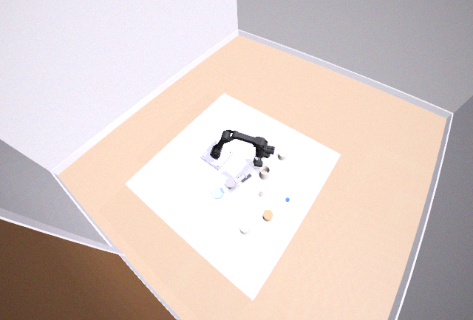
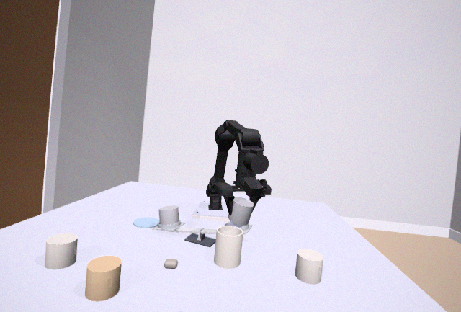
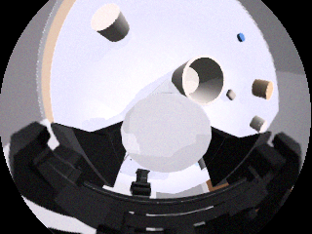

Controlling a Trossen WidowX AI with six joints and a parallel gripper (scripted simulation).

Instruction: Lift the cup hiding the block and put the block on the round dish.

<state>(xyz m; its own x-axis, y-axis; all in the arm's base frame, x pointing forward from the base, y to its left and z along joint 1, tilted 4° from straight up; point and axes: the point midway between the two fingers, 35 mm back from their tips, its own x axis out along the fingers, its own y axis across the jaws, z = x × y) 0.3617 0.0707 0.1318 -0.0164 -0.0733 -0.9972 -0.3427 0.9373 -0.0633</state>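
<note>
Right now the pale block is 1 cm behind my gripper tip, 1 cm to the right of it and 4 cm below it. Round my gripper tip: light blue round dish 19 cm behind, 34 cm to the right, 12 cm below; then small lump 12 cm ahead, 20 cm to the right, 11 cm below; then small blue ball 32 cm ahead, 15 cm to the right, 12 cm below.
</note>
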